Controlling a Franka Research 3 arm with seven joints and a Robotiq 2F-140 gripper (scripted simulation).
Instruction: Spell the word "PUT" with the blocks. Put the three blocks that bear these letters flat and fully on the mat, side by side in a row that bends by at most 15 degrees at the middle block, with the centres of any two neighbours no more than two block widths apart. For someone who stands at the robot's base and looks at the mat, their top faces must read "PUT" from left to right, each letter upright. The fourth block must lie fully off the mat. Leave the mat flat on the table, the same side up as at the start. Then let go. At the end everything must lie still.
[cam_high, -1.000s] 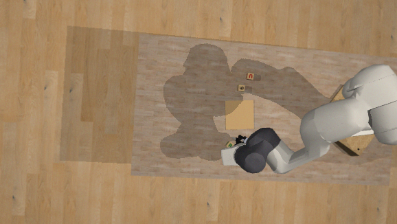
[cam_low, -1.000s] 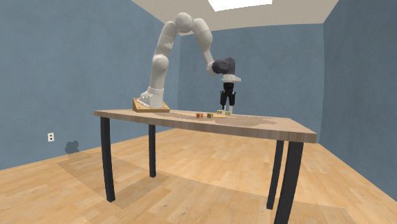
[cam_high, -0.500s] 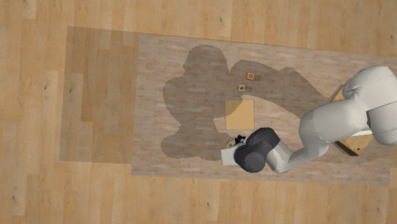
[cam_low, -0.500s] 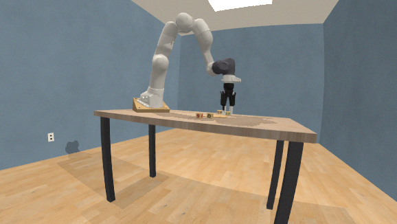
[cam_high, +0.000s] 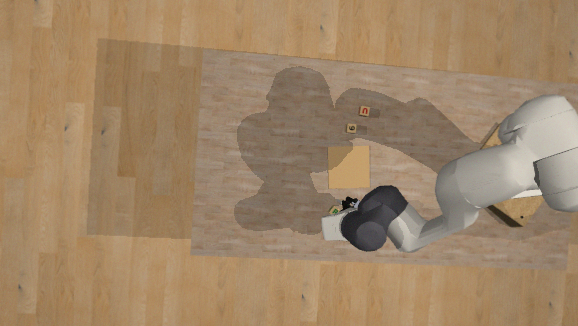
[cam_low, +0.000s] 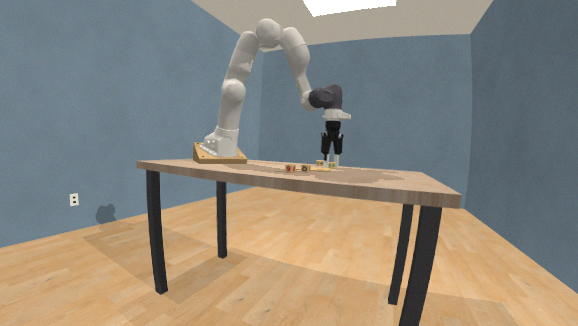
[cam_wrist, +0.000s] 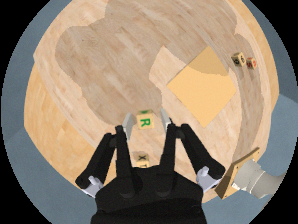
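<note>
My gripper is now 2 cm above the green P block. The rest, counted from my hand: T block: 9 cm to the left, 8 cm behind, 2 cm below; then block marked 6: 28 cm to the right, 4 cm behind, 2 cm below; then tan mat: 15 cm to the right, 4 cm behind, 3 cm below.
</note>
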